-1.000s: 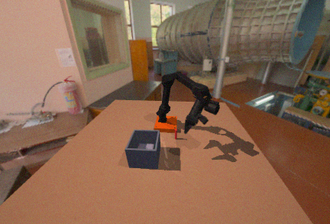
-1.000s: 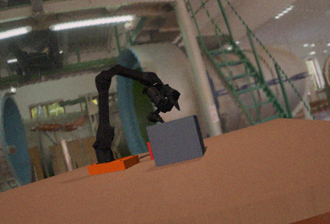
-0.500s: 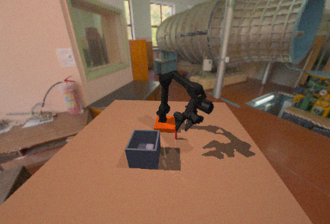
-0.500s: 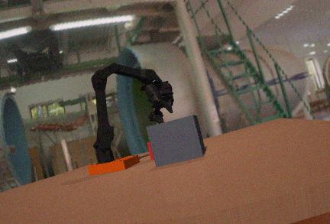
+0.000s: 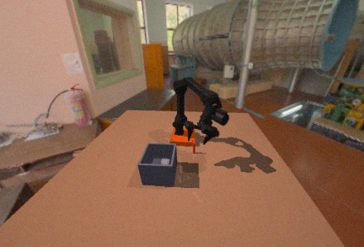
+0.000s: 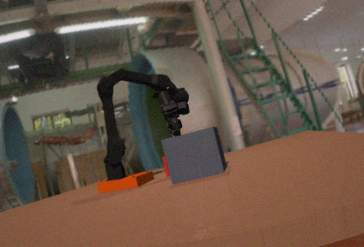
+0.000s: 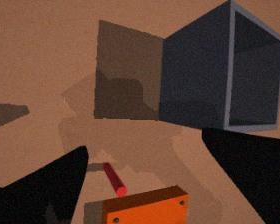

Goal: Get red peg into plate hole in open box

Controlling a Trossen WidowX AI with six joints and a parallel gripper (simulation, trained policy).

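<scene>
Right now the red peg is 80 mm behind my gripper tip, 20 mm to the right of it and 110 mm below it. The rest, counted from my gripper tip: plate: 100 mm ahead, 180 mm to the right, 100 mm below.
</scene>
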